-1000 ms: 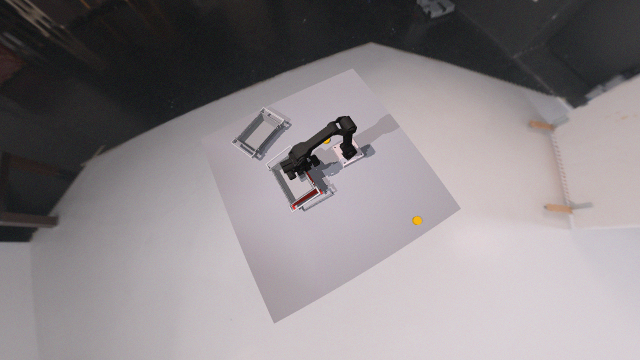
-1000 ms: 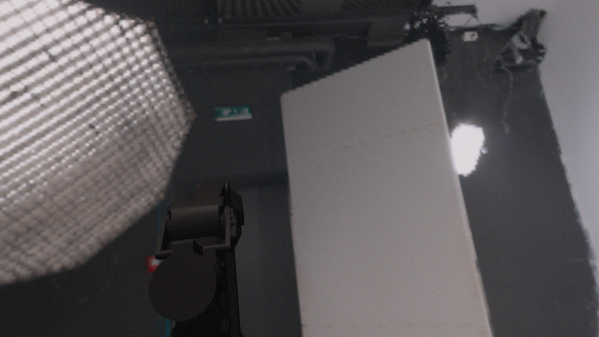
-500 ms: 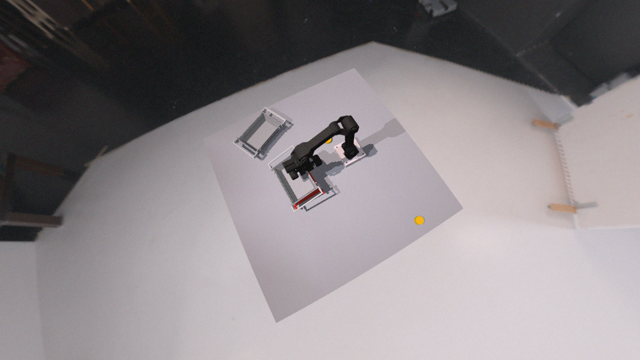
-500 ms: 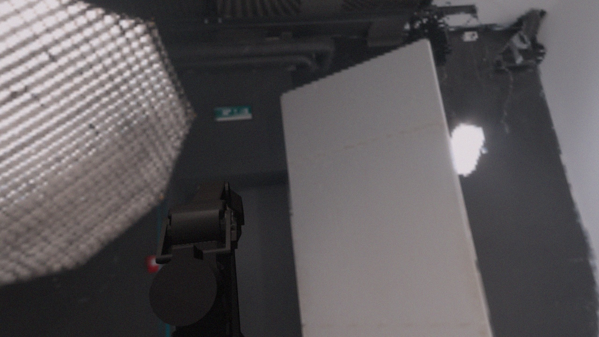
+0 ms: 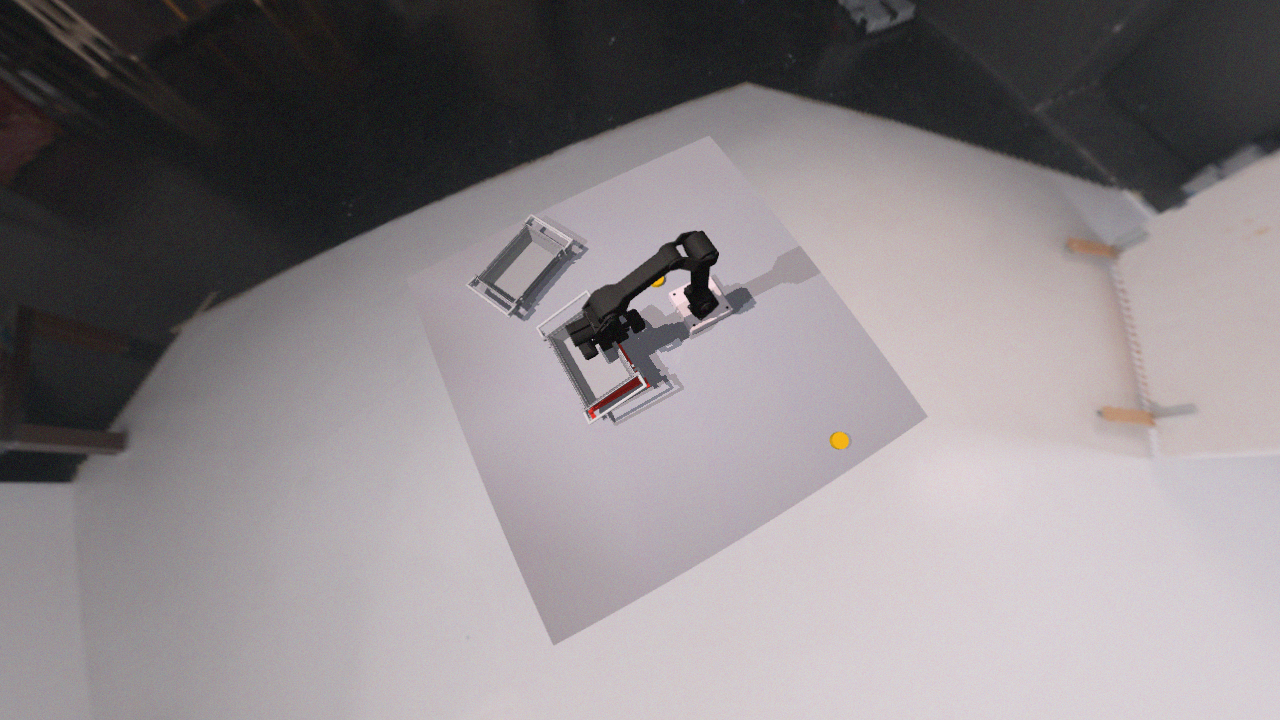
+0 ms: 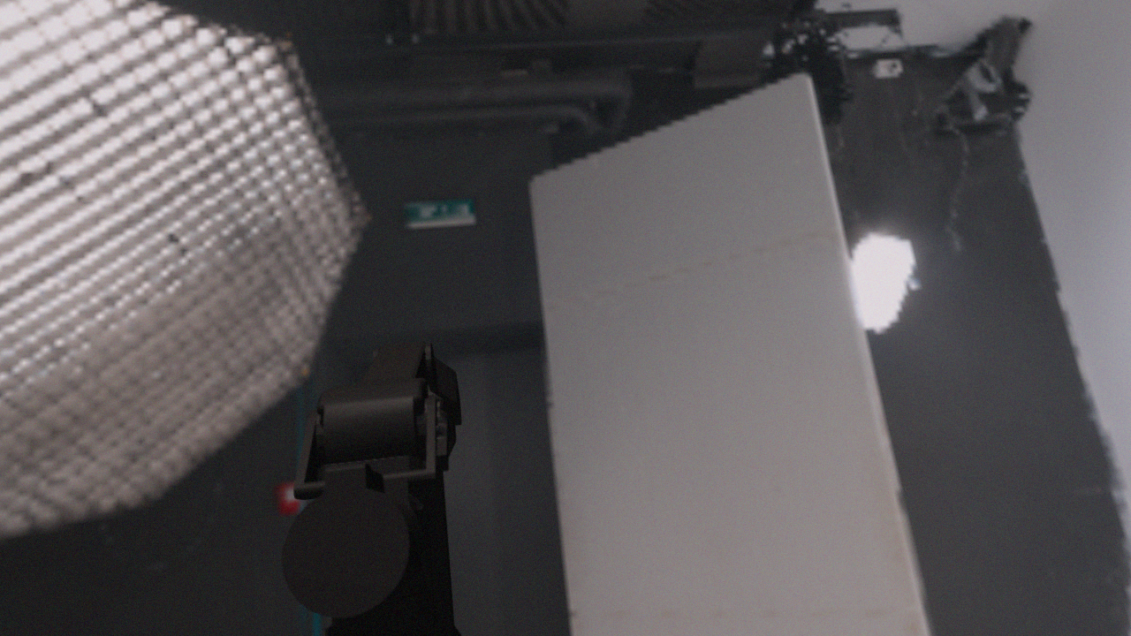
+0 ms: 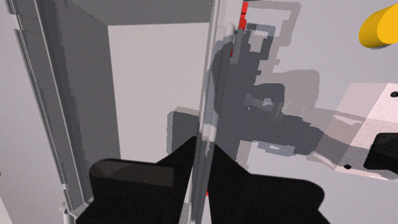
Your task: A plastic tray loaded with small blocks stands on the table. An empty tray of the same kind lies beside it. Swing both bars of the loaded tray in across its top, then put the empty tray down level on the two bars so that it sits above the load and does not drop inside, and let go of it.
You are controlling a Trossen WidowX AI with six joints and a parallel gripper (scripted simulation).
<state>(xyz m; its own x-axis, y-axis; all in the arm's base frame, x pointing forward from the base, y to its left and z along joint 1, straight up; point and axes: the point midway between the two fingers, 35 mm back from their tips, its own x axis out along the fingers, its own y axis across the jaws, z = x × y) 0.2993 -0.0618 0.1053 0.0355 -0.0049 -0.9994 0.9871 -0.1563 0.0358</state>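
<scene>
The grey tray is 8 cm ahead of my gripper tip, 1 cm to the right of it and 1 cm above it.
</scene>
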